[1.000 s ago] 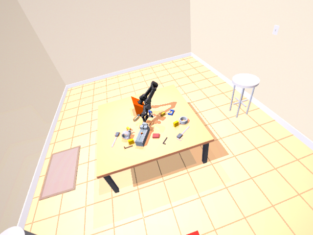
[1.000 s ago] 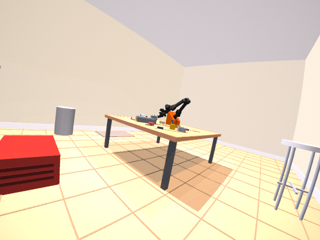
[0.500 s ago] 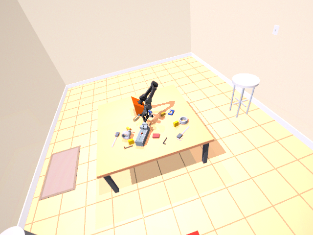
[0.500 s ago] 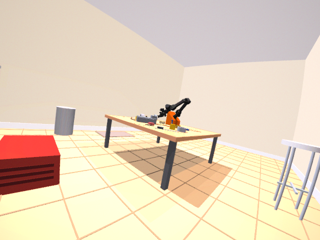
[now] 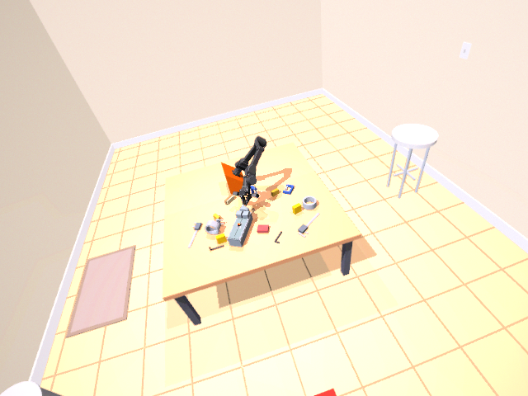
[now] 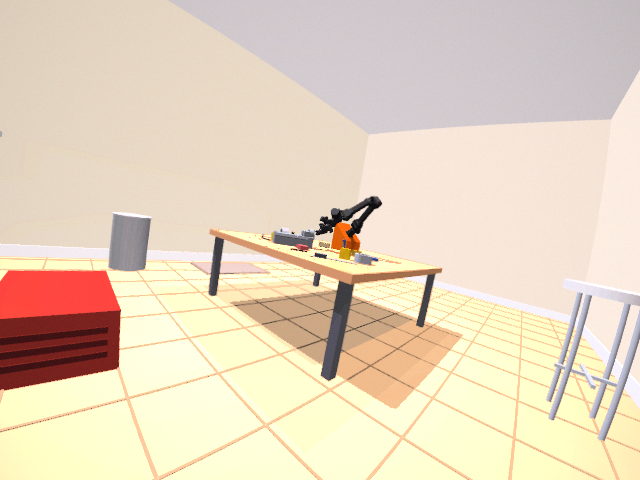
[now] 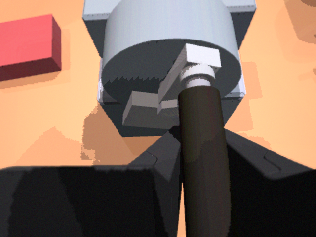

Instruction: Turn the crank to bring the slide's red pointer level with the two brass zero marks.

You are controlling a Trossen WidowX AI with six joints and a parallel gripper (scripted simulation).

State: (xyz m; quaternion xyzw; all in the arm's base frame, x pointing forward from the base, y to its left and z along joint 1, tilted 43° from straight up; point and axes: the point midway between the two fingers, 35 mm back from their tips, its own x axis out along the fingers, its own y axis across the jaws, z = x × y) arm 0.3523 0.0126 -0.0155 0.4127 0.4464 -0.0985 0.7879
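Now: gripper tip 20 mm below the dark crank handle, 10 mm to the right of it and 10 mm past it. Round my gripper tip: red pointer 150 mm ahead, 80 mm to the right, 10 mm below; then red block 190 mm ahead, 80 mm to the left, 80 mm below.
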